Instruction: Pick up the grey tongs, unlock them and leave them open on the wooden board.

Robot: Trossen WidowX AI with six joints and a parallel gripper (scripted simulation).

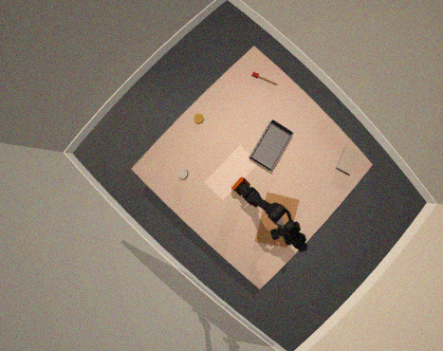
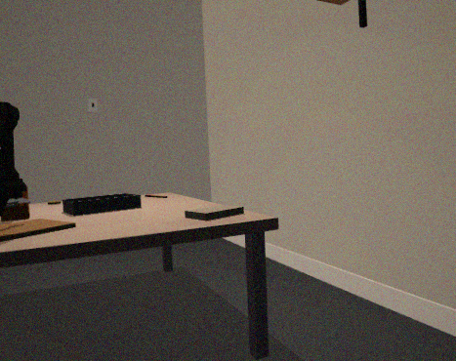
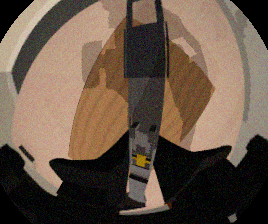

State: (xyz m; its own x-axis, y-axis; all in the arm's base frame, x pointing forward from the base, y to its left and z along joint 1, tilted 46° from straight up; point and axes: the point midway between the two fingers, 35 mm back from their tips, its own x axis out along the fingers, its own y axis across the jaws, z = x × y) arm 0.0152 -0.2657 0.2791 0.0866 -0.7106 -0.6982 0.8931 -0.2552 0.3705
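My gripper tip is now 40 mm below the yellow lock piece and 10 mm to the right of it. Round my gripper tip: wooden board 50 mm below, 20 mm to the left, 10 mm ahead; roasting tin 450 mm to the left, 340 mm ahead, 30 mm below; flat grey slab 710 mm ahead, 50 mm below, 40 mm to the right.
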